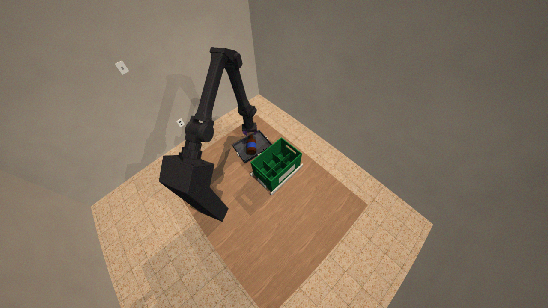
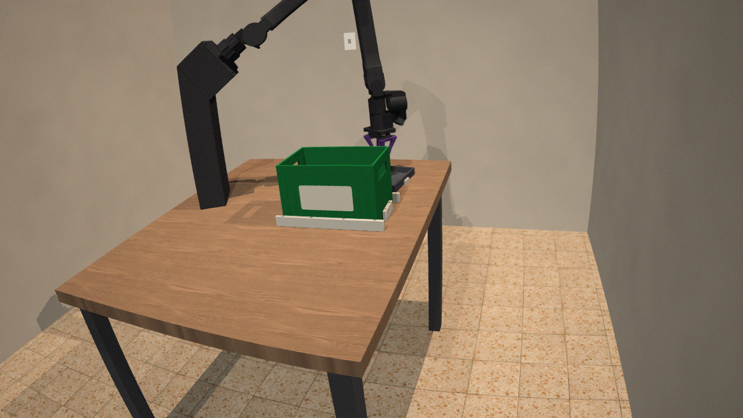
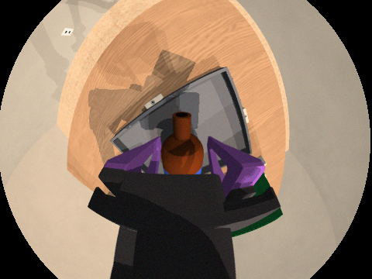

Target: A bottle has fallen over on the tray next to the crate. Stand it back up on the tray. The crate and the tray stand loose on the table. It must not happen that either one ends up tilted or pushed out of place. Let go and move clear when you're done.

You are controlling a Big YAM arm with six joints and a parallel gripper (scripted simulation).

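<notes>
Now: the brown bottle 5 cm to the right of my hand, 4 cm below it and 1 cm behind it. From my hand the other things lie so: green crate 31 cm to the right, 11 cm ahead; tray 7 cm below, 5 cm to the right, 1 cm behind.
</notes>
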